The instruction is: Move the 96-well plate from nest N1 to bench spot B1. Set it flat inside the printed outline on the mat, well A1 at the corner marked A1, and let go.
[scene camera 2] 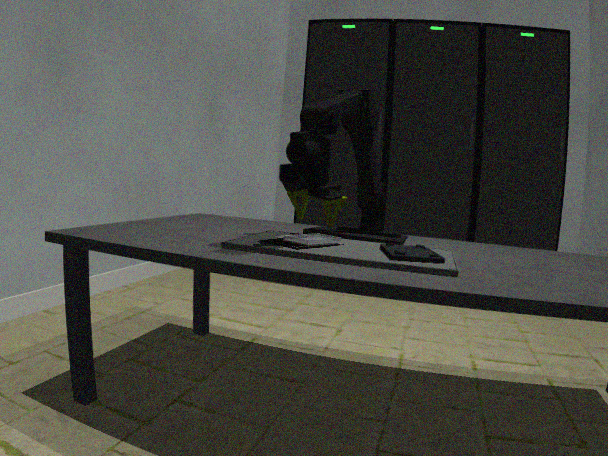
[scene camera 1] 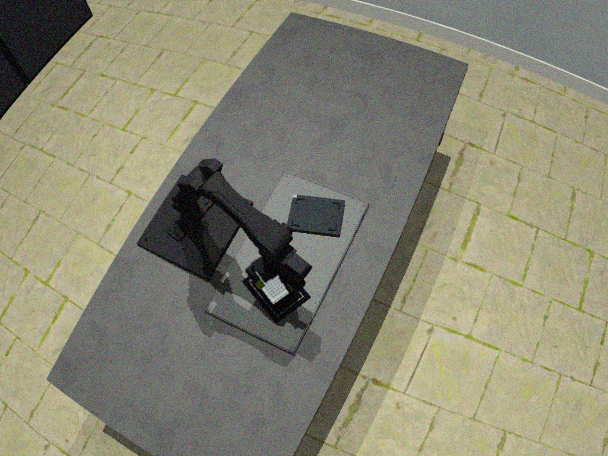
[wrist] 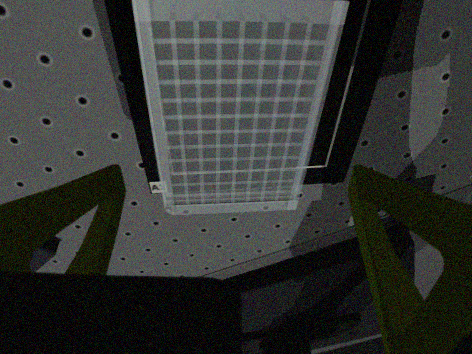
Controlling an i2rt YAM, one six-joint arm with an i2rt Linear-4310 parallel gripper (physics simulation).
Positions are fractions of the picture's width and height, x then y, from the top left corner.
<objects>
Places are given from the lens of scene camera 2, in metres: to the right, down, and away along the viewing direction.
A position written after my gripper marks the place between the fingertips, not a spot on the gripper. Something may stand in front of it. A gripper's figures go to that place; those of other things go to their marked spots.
my gripper (scene camera 2: 0.52,0.49): 0.03, -0.01, 1.05
dark square pad (scene camera 2: 0.68,0.56): 0.24, 0.06, 0.93
</objects>
